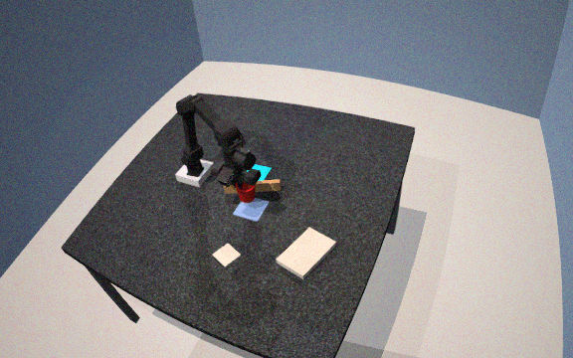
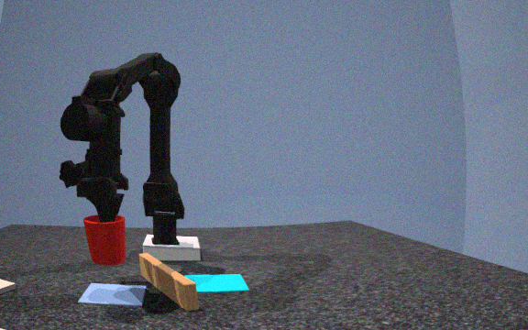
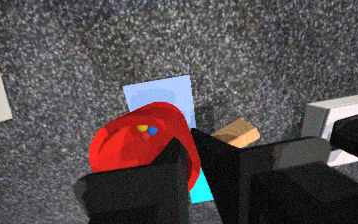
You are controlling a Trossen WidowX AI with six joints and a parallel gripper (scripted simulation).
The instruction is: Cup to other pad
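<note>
Right now the cyan pad is 190 mm to the left of my gripper tip, 110 mm below it and 20 mm behind it. From my gripper tip the other things lie so: red cup: 30 mm ahead; wooden bar: 90 mm to the left, 90 mm below; light blue pad: 110 mm below, 30 mm ahead.
</note>
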